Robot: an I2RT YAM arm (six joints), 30 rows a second.
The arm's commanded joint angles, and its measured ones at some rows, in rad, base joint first. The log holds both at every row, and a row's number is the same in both.
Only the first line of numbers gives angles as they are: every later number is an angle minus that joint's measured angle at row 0.
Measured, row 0: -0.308 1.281 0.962 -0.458 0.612 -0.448
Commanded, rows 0 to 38: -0.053 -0.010 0.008 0.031 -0.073 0.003; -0.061 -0.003 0.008 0.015 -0.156 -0.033; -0.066 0.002 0.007 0.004 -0.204 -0.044; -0.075 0.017 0.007 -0.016 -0.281 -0.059; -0.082 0.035 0.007 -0.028 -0.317 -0.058; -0.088 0.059 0.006 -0.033 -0.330 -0.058; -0.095 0.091 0.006 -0.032 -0.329 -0.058; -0.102 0.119 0.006 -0.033 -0.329 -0.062; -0.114 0.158 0.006 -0.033 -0.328 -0.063; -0.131 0.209 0.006 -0.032 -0.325 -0.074; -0.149 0.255 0.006 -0.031 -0.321 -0.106; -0.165 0.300 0.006 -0.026 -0.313 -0.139; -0.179 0.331 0.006 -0.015 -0.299 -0.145; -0.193 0.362 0.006 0.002 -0.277 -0.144; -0.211 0.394 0.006 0.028 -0.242 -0.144; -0.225 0.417 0.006 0.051 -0.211 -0.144; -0.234 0.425 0.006 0.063 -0.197 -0.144; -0.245 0.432 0.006 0.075 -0.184 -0.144; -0.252 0.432 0.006 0.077 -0.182 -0.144; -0.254 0.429 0.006 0.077 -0.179 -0.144; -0.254 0.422 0.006 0.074 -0.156 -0.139; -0.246 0.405 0.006 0.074 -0.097 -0.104; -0.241 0.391 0.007 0.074 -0.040 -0.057; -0.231 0.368 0.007 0.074 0.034 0.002; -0.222 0.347 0.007 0.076 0.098 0.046; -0.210 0.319 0.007 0.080 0.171 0.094; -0.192 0.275 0.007 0.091 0.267 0.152; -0.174 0.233 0.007 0.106 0.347 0.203; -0.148 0.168 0.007 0.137 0.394 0.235; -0.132 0.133 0.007 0.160 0.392 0.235; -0.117 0.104 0.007 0.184 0.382 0.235; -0.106 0.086 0.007 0.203 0.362 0.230; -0.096 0.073 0.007 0.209 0.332 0.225; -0.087 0.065 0.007 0.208 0.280 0.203; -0.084 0.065 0.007 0.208 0.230 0.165; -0.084 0.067 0.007 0.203 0.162 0.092; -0.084 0.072 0.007 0.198 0.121 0.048; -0.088 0.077 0.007 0.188 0.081 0.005; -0.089 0.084 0.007 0.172 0.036 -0.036
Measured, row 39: -0.089 0.067 0.003 0.193 0.193 0.106
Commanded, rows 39 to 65: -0.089 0.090 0.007 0.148 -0.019 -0.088; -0.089 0.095 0.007 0.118 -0.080 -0.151; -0.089 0.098 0.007 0.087 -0.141 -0.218; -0.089 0.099 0.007 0.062 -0.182 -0.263; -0.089 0.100 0.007 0.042 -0.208 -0.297; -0.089 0.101 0.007 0.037 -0.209 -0.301; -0.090 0.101 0.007 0.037 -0.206 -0.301; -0.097 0.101 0.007 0.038 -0.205 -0.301; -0.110 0.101 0.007 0.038 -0.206 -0.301; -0.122 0.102 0.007 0.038 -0.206 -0.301; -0.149 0.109 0.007 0.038 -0.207 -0.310; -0.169 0.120 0.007 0.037 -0.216 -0.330; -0.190 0.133 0.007 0.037 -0.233 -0.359; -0.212 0.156 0.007 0.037 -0.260 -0.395; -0.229 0.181 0.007 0.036 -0.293 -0.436; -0.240 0.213 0.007 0.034 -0.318 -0.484; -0.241 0.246 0.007 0.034 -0.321 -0.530; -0.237 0.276 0.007 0.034 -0.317 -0.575; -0.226 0.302 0.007 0.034 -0.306 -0.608; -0.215 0.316 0.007 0.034 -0.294 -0.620; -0.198 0.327 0.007 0.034 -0.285 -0.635; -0.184 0.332 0.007 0.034 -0.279 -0.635; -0.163 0.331 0.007 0.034 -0.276 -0.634; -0.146 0.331 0.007 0.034 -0.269 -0.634; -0.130 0.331 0.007 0.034 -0.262 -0.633; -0.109 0.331 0.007 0.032 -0.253 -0.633; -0.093 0.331 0.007 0.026 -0.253 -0.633
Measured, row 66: -0.156 0.330 0.003 0.032 -0.270 -0.609
